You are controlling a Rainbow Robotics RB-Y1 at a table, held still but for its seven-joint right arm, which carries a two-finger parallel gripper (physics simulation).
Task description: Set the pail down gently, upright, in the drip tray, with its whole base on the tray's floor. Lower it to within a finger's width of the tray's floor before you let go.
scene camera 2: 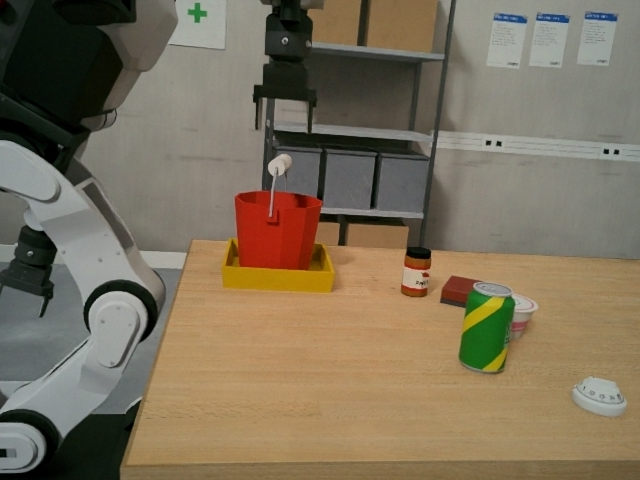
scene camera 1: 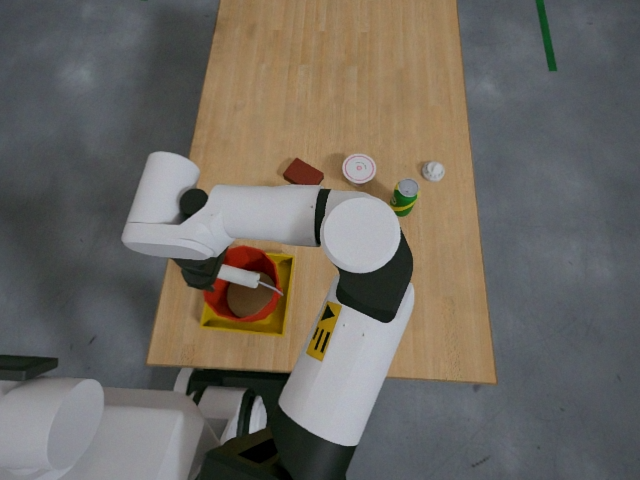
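The red pail [scene camera 1: 268, 258] [scene camera 2: 276, 232] stands upright inside the yellow drip tray [scene camera 1: 287, 294] [scene camera 2: 278, 279]; the tray's front wall hides the pail's base in the scene camera 2 view. Its wire handle stands up, with the white grip [scene camera 1: 238, 275] [scene camera 2: 279, 164] above the rim. My gripper [scene camera 2: 283, 129] is open and empty, its two fingers pointing down, a little above the white grip and apart from it. In the scene camera 1 view the wrist hides the fingers and part of the pail's left side.
On the wooden table [scene camera 1: 336, 103] [scene camera 2: 310, 372] stand a jar with a black lid [scene camera 2: 416, 272], a dark red block [scene camera 1: 303, 172] [scene camera 2: 460, 290], a white tub [scene camera 1: 358, 168] [scene camera 2: 523, 312], a green can [scene camera 1: 404, 197] [scene camera 2: 485, 328] and a white dial timer [scene camera 1: 433, 171] [scene camera 2: 599, 396]. My forearm passes over the table beyond the tray.
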